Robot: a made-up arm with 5 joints.
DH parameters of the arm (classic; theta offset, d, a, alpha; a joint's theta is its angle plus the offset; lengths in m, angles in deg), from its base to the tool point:
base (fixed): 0 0 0 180
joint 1: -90 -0.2 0.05 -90
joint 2: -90 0.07 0.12 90
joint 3: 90 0.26 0.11 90
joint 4: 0 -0.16 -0.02 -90
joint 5: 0 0.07 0.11 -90
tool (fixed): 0 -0.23 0 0
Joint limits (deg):
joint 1: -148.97..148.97
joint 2: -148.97..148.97
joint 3: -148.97..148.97
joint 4: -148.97..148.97
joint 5: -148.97..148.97
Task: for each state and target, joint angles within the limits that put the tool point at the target. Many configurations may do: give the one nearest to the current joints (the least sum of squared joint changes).
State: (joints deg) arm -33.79 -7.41 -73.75 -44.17 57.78
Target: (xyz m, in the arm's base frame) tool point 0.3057 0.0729 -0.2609
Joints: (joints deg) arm -35.13 5.53 -82.34 -28.44 68.25
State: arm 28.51 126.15 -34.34 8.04 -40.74
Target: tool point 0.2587 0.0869 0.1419
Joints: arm 73.50 136.01 -38.16 40.54 -62.51
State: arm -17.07 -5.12 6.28 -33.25 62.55
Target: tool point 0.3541 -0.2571 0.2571
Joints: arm 10.80 2.47 9.39 -22.95 58.04
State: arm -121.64 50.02 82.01 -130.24 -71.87
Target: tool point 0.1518 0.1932 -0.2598
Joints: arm -112.13 72.97 51.39 -98.18 -103.68
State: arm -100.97 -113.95 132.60 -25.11 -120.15
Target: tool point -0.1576 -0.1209 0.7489
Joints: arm -105.23 -133.42 125.38 -41.31 -127.12
